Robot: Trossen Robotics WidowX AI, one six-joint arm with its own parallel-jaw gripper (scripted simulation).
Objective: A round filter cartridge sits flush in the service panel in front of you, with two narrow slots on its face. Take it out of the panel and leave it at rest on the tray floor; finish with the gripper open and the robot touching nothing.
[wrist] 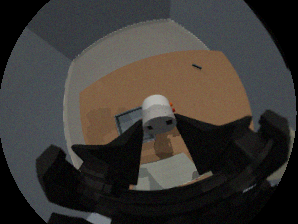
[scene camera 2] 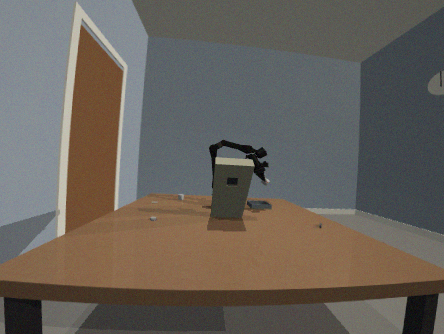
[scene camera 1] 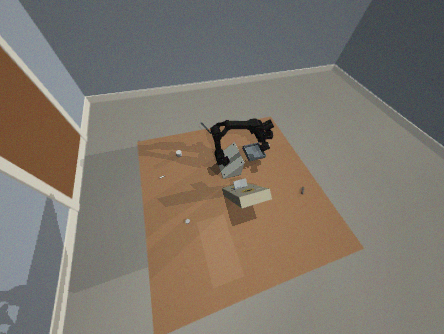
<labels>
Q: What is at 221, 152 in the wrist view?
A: My gripper.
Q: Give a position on a round filter cartridge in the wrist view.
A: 157, 114
</labels>
